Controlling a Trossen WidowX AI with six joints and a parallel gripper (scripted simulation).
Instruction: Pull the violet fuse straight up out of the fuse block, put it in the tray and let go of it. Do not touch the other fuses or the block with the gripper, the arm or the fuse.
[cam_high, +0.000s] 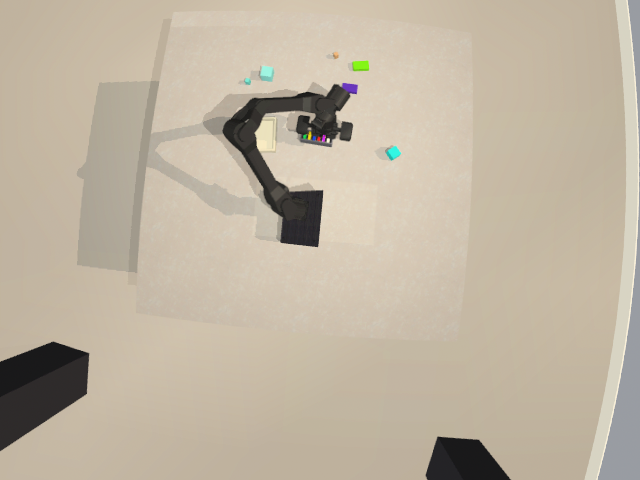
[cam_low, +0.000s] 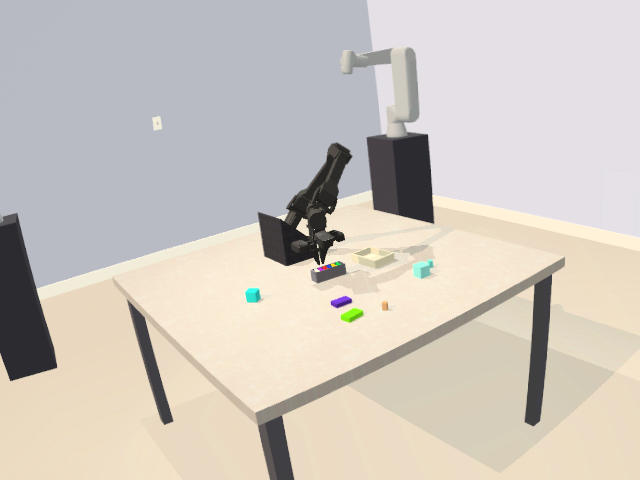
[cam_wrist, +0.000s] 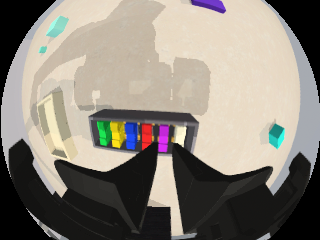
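The violet fuse is 3 cm below my gripper tip. Round my gripper tip: purple block (23 cm ahead, 6 cm to the right, 5 cm below); cyan cube (27 cm to the right, 4 cm below); tray (23 cm to the left, 5 cm below, 2 cm behind).
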